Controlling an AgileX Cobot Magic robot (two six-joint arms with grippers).
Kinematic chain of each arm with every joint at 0, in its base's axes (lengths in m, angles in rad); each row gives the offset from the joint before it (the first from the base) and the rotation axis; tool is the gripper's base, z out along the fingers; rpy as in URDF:
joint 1: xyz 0 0 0.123 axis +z
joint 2: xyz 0 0 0 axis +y
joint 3: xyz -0.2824 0 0.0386 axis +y
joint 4: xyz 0.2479 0 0.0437 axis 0.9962 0 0.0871
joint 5: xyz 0 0 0 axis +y
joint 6: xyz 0.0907 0 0.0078 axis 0.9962 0 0.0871
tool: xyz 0 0 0 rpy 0 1.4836 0
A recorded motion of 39 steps. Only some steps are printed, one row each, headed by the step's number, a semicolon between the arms.
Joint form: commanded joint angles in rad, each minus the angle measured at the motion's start. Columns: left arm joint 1, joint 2, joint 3, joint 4, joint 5, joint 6; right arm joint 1, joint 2, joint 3, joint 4, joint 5, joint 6.
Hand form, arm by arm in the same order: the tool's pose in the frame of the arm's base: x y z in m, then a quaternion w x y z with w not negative. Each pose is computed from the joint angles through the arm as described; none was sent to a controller.
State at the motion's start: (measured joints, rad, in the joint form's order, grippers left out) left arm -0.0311 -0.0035 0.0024 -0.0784 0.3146 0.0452; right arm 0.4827 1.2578 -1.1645 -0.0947 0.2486 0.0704
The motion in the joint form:
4: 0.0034 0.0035 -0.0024 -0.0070 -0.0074 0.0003; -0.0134 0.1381 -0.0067 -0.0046 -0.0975 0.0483
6: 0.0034 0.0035 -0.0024 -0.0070 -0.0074 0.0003; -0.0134 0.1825 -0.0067 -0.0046 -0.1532 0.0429
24: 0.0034 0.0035 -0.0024 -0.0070 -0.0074 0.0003; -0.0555 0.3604 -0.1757 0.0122 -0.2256 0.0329
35: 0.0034 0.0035 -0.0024 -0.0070 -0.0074 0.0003; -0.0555 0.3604 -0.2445 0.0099 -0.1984 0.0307
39: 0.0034 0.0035 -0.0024 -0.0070 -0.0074 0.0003; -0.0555 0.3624 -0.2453 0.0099 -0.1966 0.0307
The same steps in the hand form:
4: 0.0542 -0.0039 0.1854 0.62493 0.00486 0.78009 -0.02995; 0.2927 0.1469 0.3692 0.58195 -0.17392 0.78211 0.13928
6: 0.0542 -0.0039 0.1854 0.62493 0.00486 0.78009 -0.02995; 0.3033 0.1528 0.3592 0.58613 -0.17713 0.77799 0.14072
24: 0.0542 -0.0039 0.1854 0.62493 0.00486 0.78009 -0.02995; 0.3562 0.1619 0.3578 0.61213 -0.15651 0.76260 0.13871
35: 0.0542 -0.0039 0.1854 0.62493 0.00486 0.78009 -0.02995; 0.3580 0.1625 0.3788 0.62833 -0.15473 0.74943 0.14003
39: 0.0542 -0.0039 0.1854 0.62493 0.00486 0.78009 -0.02995; 0.3585 0.1627 0.3781 0.62723 -0.15488 0.75038 0.13972

